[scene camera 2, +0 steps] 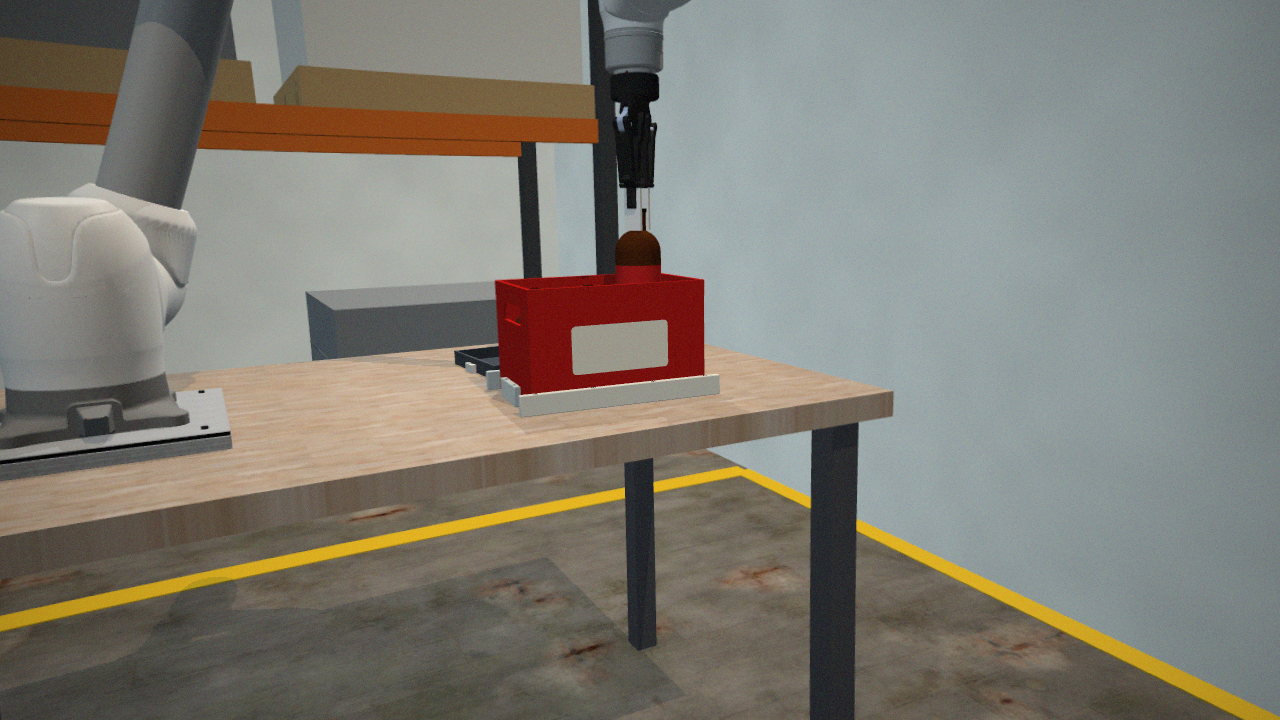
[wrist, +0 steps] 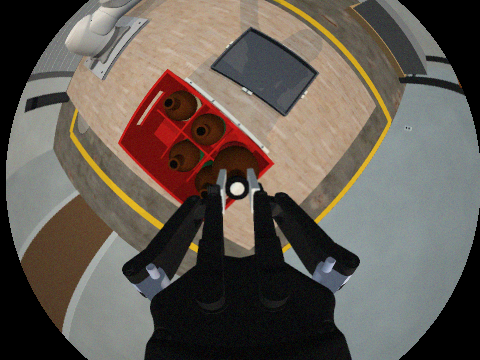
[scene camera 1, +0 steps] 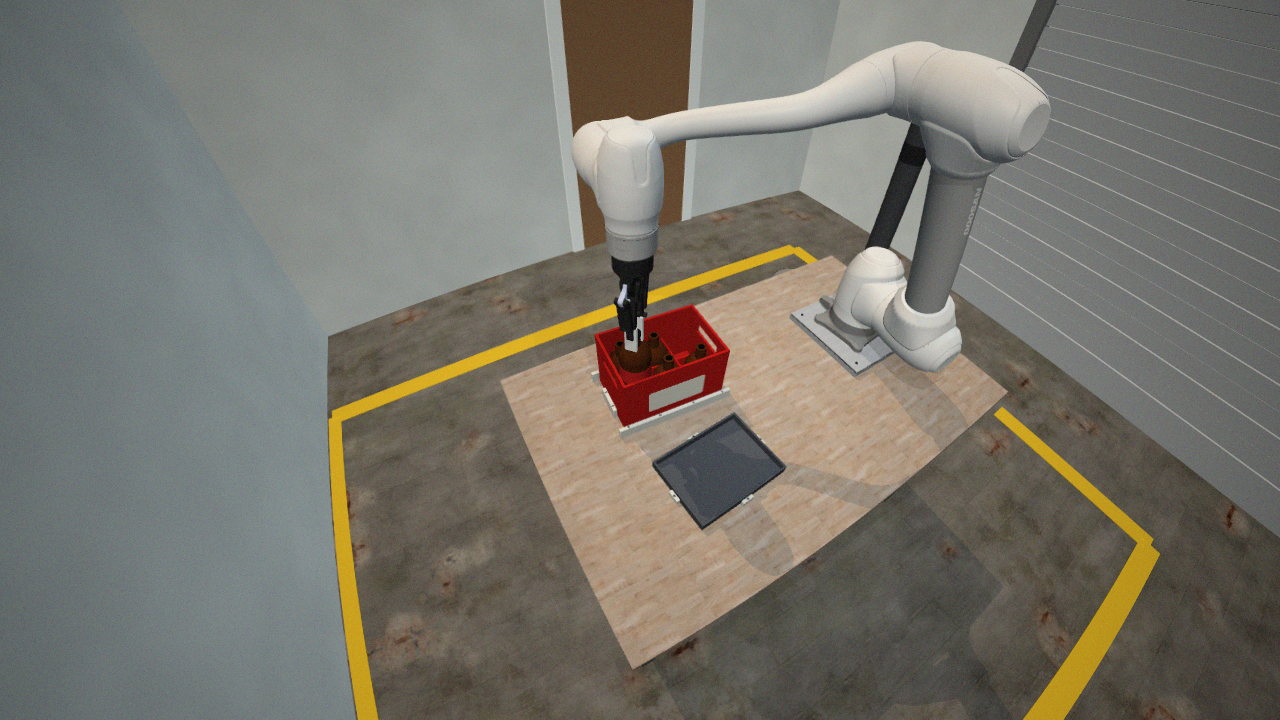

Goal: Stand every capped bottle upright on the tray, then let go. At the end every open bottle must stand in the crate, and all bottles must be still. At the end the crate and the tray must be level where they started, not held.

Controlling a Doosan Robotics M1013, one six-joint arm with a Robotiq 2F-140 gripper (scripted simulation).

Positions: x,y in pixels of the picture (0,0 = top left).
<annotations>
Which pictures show the brown capped bottle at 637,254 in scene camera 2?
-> Scene camera 2, the wrist view and scene camera 1: all of them.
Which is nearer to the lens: the crate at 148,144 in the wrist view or the dark grey tray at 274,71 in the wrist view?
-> The crate.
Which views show the crate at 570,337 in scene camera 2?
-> Scene camera 2, the wrist view and scene camera 1: all of them.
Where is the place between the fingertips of the gripper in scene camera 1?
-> At 634,344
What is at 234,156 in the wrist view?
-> A brown capped bottle.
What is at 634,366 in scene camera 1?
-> A brown capped bottle.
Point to a crate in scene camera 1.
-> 678,329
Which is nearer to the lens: the brown capped bottle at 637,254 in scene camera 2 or the crate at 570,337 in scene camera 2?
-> The crate.
</annotations>
